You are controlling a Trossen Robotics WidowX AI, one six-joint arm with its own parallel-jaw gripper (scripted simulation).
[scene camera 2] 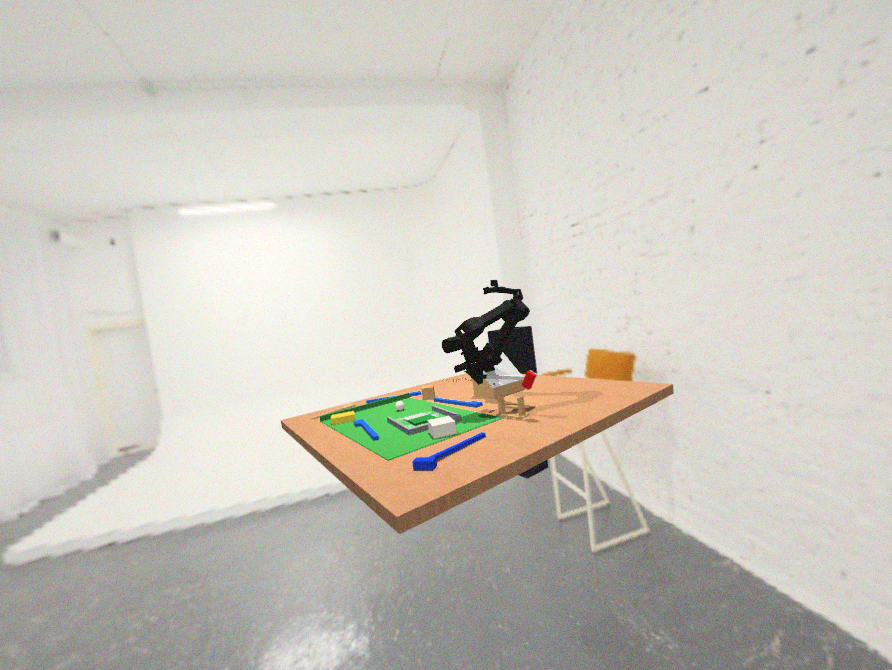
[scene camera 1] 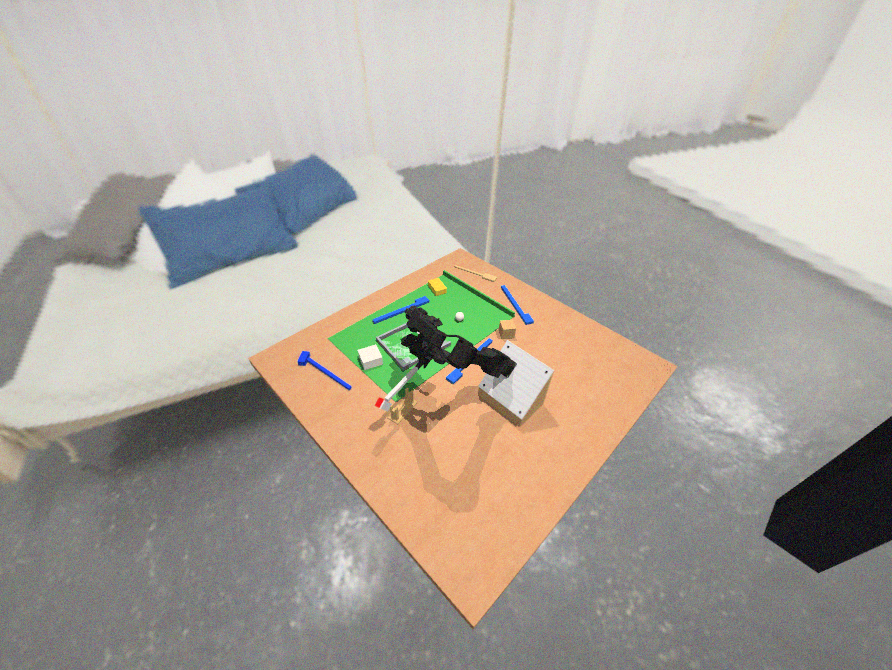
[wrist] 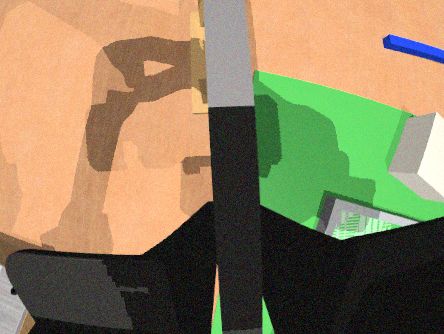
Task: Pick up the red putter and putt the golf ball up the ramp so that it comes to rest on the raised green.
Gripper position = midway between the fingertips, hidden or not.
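A red putter is held by the gripper [scene camera 2: 480, 383], which appears at [scene camera 1: 422, 367] and at [wrist: 228, 209] too.
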